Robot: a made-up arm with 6 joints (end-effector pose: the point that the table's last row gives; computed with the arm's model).
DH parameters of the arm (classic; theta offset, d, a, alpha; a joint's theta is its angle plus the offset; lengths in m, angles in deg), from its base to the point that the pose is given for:
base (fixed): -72.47 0 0.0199 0
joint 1: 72.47 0.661 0.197 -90
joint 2: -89.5 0 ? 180
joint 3: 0.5 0.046 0.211 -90
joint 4: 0 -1.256 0.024 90
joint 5: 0 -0.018 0.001 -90
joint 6: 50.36 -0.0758 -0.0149 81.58
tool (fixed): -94.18 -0.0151 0 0
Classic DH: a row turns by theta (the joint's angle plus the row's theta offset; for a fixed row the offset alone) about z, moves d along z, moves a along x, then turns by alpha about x.
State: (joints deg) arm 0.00 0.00 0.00 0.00 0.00 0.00
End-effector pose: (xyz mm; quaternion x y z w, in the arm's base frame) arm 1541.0 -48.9 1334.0 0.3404 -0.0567 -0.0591 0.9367
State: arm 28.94 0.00 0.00 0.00 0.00 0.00
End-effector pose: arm 1363.8 697.6 1334.0 0.3438 0.0302 0.1768 0.9217
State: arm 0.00 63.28 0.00 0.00 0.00 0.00
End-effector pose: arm 1405.7 -48.9 -231.5 0.2588 0.4431 -0.2289 0.8272
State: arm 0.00 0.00 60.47 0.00 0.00 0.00
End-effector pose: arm 677.4 -48.9 2385.7 0.3239 -0.5206 0.1204 0.7807
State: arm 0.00 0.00 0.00 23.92 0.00 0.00
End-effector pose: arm 1541.0 -48.7 1327.1 0.1389 -0.0677 -0.0461 0.9869
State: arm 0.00 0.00 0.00 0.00 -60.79 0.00
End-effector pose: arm 1483.6 -48.9 1276.1 0.2638 0.4250 -0.2232 0.8366
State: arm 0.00 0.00 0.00 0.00 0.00 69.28
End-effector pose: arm 1541.0 -67.3 1349.4 -0.2523 -0.0802 -0.0164 0.9642
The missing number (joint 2, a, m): 0.458
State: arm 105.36 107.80 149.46 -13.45 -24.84 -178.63
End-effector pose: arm -358.2 1415.1 1574.5 -0.4074 -0.8168 0.2815 0.2961
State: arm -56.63 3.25 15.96 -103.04 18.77 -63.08
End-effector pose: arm 740.2 -1301.9 1642.6 -0.8092 0.5324 -0.1552 0.1943
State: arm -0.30 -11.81 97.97 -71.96 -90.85 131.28
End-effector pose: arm -502.8 -9.7 2239.4 -0.6028 -0.5619 0.3364 0.4558
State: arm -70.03 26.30 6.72 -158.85 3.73 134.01
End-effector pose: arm 529.5 -1654.5 783.0 0.4841 -0.1926 -0.6295 0.5764
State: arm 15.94 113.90 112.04 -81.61 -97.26 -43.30
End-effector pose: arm 1783.9 498.6 665.9 0.5115 0.8465 -0.0535 0.1378
